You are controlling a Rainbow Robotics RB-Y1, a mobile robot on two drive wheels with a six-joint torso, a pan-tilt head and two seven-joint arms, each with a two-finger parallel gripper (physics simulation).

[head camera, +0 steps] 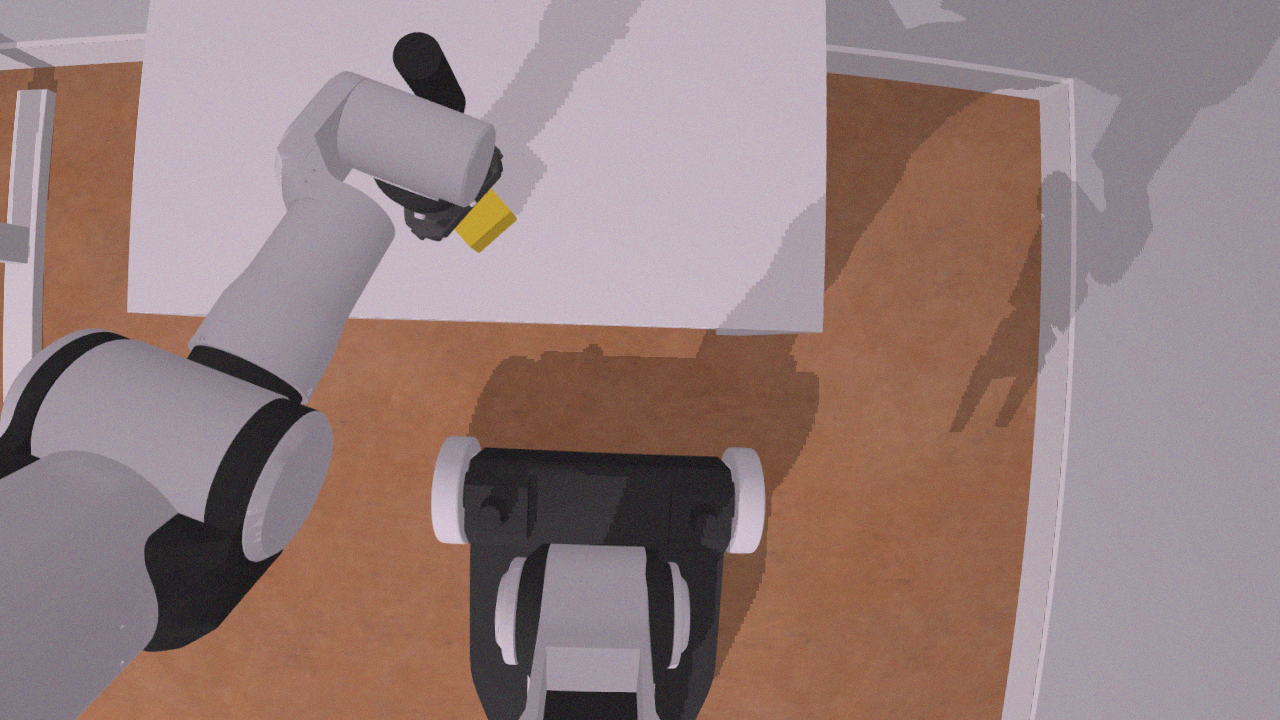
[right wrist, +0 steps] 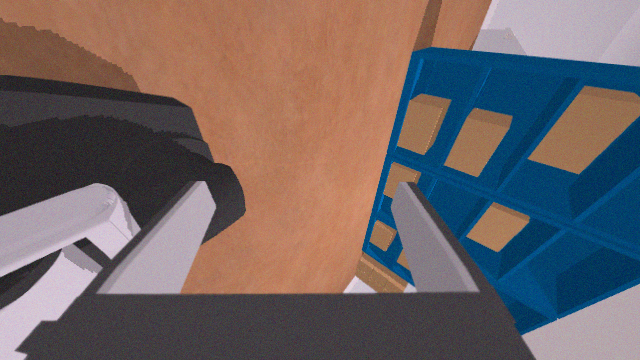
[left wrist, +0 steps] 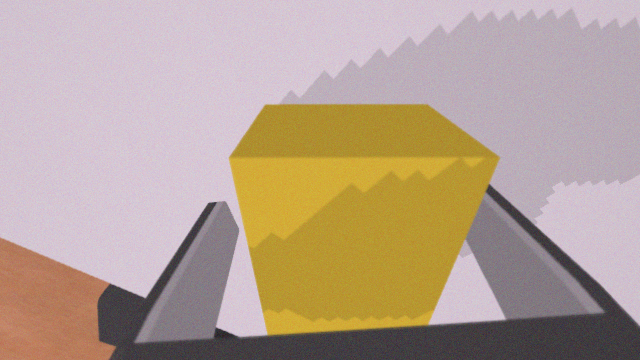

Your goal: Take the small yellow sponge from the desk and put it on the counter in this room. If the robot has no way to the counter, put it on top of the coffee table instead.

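Pixels of known places: left gripper, between the fingertips: (left wrist: pixel 340 205); right gripper, between the fingertips: (right wrist: pixel 303 194); robot's base, origin of its link: (head camera: pixel 600 482).
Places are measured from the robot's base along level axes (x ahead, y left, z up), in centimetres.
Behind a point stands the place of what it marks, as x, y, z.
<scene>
The yellow sponge (head camera: pixel 483 219) @(42.1, 14.6, 49.6) (left wrist: pixel 350 240) @(46.3, 19.0, 49.6) is at a broad white flat top (head camera: pixel 671 179) @(49.3, -7.0, 45.1) (left wrist: pixel 125 100) @(42.5, 26.8, 45.1), near the top's front edge. My left gripper (head camera: pixel 467 201) @(45.2, 17.8, 45.9) (left wrist: pixel 340 205) @(45.2, 17.8, 45.9) is open around the sponge. In the left wrist view a gap shows between the sponge and the finger at the left; the finger at the right is partly hidden behind the sponge. Whether the sponge's underside rests on the top is hidden. The frames do not tell whether this top is the desk, counter or coffee table. My right gripper (right wrist: pixel 303 194) @(-46.3, -22.5, 59.8) is open and empty, above the brown floor.
My wheeled base (head camera: pixel 599 492) @(3.2, 0.1, 19.1) stands just in front of the white top. A pale wall (head camera: pixel 1181 447) @(15.8, -99.8, 34.8) runs along the right. A white frame (head camera: pixel 31 161) stands at the far left. A blue shelf unit (right wrist: pixel 525 60) @(-243.0, -12.5, 68.9) with several tan blocks is beside my right gripper.
</scene>
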